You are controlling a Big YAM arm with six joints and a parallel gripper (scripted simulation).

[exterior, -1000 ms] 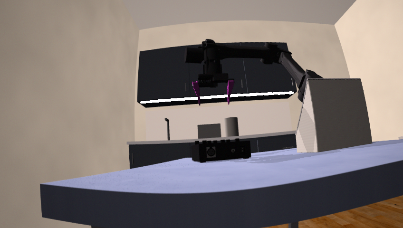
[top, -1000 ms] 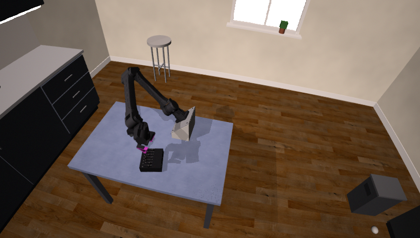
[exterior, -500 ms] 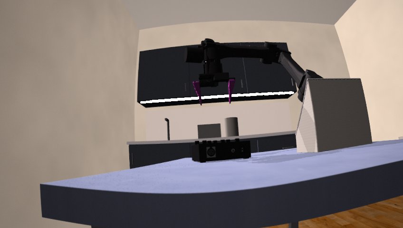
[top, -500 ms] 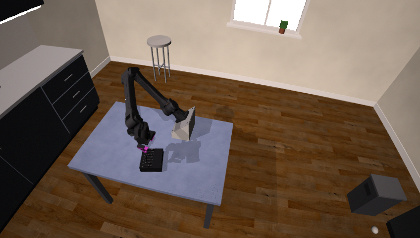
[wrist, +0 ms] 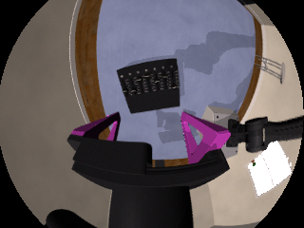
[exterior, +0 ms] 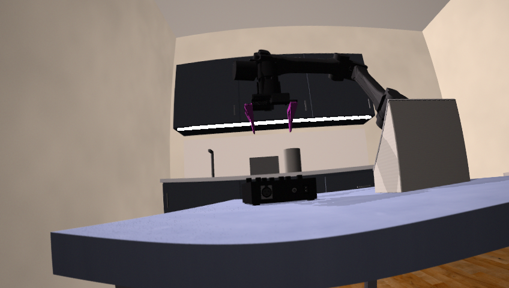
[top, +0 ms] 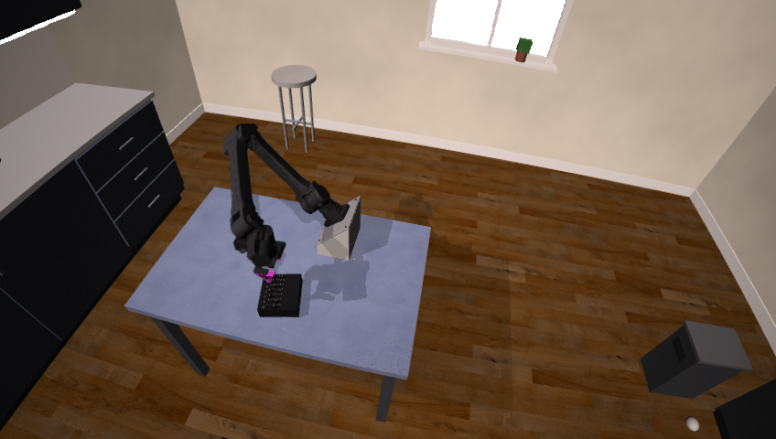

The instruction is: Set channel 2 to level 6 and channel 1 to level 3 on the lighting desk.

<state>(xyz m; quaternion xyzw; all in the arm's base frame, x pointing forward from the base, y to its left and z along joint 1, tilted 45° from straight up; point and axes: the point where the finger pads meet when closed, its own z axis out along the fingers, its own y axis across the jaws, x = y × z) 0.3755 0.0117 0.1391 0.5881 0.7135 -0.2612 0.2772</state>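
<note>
The fader is 60 mm behind my hand, 20 mm to the right of it and 130 mm below it.
</note>
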